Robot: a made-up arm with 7 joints. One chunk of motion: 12 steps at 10 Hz.
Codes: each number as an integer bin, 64 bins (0 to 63) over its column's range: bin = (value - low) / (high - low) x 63, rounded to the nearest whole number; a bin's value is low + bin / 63 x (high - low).
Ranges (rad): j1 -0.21..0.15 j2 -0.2..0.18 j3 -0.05..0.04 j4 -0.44..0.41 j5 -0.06..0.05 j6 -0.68..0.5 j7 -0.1..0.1
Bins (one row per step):
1: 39 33 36 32 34 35 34
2: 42 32 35 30 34 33 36
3: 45 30 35 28 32 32 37
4: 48 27 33 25 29 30 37
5: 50 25 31 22 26 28 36
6: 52 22 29 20 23 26 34
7: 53 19 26 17 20 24 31
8: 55 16 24 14 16 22 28
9: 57 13 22 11 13 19 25
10: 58 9 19 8 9 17 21
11: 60 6 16 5 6 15 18
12: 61 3 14 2 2 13 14
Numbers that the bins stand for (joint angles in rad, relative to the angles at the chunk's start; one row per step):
1: 0.0129 -0.0010 0.0014 -0.0083 -0.0006 -0.0244 0.0079
2: 0.0300 -0.0070 0.0000 -0.0352 -0.0006 -0.0619 0.0143
3: 0.0471 -0.0190 0.0000 -0.0622 -0.0041 -0.0806 0.0175
4: 0.0643 -0.0371 -0.0029 -0.1027 -0.0094 -0.1181 0.0175
5: 0.0757 -0.0492 -0.0057 -0.1432 -0.0146 -0.1556 0.0143
6: 0.0871 -0.0673 -0.0086 -0.1702 -0.0198 -0.1930 0.0079
7: 0.0929 -0.0854 -0.0129 -0.2106 -0.0251 -0.2305 -0.0016
8: 0.1043 -0.1035 -0.0157 -0.2511 -0.0321 -0.2679 -0.0111
9: 0.1157 -0.1216 -0.0186 -0.2916 -0.0373 -0.3241 -0.0206
10: 0.1214 -0.1457 -0.0229 -0.3321 -0.0443 -0.3616 -0.0333
11: 0.1329 -0.1638 -0.0271 -0.3725 -0.0495 -0.3990 -0.0429
12: 0.1386 -0.1819 -0.0300 -0.4130 -0.0565 -0.4365 -0.0556

